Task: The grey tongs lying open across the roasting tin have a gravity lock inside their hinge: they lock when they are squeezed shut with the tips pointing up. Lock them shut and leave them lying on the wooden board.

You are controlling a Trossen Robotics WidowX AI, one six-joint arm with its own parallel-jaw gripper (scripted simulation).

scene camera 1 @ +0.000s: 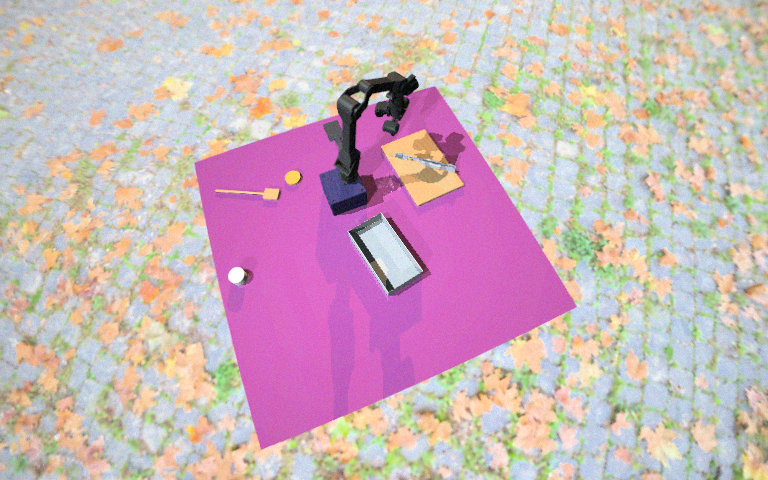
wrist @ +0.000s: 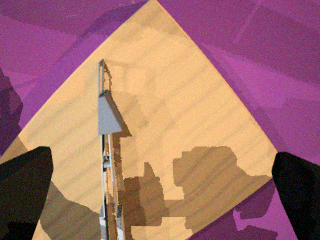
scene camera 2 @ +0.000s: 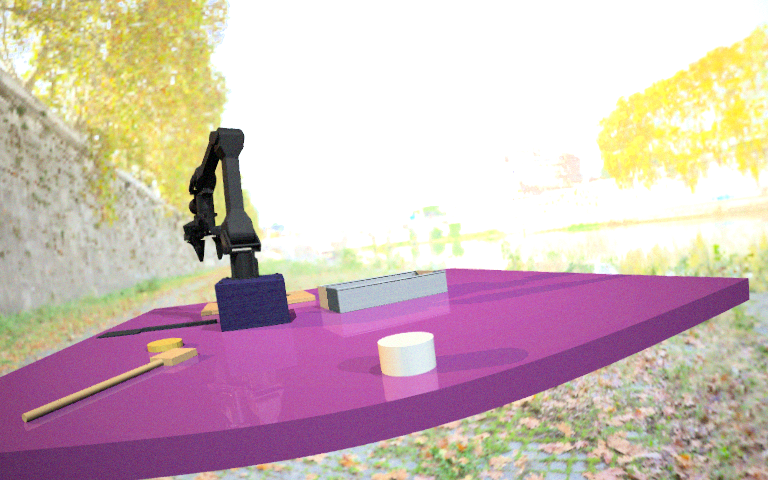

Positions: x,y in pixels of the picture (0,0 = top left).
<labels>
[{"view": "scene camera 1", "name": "wooden board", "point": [424,184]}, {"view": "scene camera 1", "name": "grey roasting tin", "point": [390,261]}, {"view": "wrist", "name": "gripper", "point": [167,162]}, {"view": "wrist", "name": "wooden board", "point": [189,151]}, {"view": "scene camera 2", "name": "gripper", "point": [210,260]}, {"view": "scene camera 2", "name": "white cylinder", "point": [406,354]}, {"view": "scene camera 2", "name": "grey roasting tin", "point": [344,297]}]
</labels>
